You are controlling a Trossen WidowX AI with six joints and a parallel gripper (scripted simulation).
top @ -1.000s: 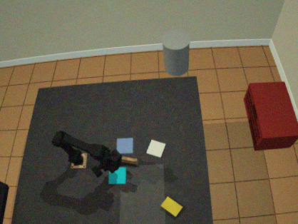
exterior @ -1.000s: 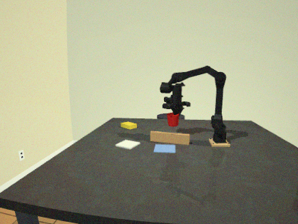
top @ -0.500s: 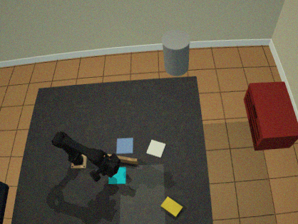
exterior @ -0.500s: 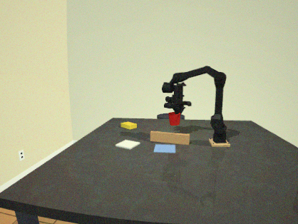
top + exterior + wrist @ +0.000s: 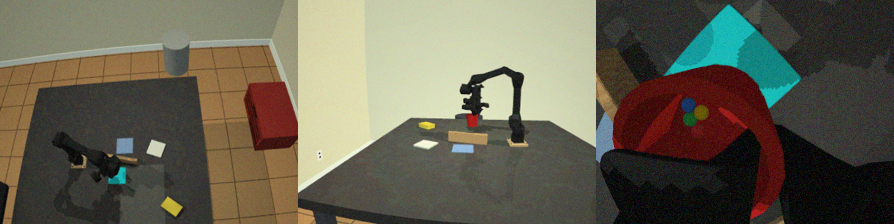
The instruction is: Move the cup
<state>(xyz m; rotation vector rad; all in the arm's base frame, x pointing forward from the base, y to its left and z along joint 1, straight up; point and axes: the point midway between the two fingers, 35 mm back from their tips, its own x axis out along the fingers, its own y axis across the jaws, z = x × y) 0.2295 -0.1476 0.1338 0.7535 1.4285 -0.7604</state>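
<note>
Now: the cyan pad 30 mm ahead of my gripper tip, 10 mm to the left of it and 120 mm below it. From my gripper tip the other things lie so: red cup (30 mm ahead, 20 mm to the left); light blue pad (90 mm ahead, 210 mm to the left, 120 mm below); wooden bar (60 mm ahead, 110 mm to the left, 90 mm below).
</note>
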